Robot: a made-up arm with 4 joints.
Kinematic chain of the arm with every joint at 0, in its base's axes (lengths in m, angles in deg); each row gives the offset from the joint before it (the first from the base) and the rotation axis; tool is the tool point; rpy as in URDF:
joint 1: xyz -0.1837 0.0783 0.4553 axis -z
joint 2: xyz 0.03 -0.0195 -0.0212 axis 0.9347 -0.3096 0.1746
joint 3: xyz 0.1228 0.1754 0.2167 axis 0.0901 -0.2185 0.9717
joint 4: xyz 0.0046 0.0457 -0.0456 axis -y
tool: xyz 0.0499 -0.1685 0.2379 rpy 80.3 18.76 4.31
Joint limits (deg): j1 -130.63..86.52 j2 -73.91..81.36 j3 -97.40..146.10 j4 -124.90..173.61
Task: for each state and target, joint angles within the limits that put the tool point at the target. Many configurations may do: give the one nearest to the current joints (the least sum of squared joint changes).
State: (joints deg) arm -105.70 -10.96 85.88 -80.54
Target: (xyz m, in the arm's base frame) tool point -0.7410 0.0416 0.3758
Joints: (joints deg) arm -130.63 -40.10 96.16 -69.68
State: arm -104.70 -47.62 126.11 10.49
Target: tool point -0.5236 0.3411 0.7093
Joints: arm -101.81 -29.27 123.82 14.14
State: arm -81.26 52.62 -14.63 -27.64
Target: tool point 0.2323 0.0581 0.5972
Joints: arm -65.59 80.69 -28.78 -22.65
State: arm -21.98 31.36 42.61 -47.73
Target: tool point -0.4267 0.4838 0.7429
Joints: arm -74.59 -1.91 76.86 -59.43
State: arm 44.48 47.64 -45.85 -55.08
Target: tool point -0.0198 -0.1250 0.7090
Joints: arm 17.97 16.03 -44.06 -47.48
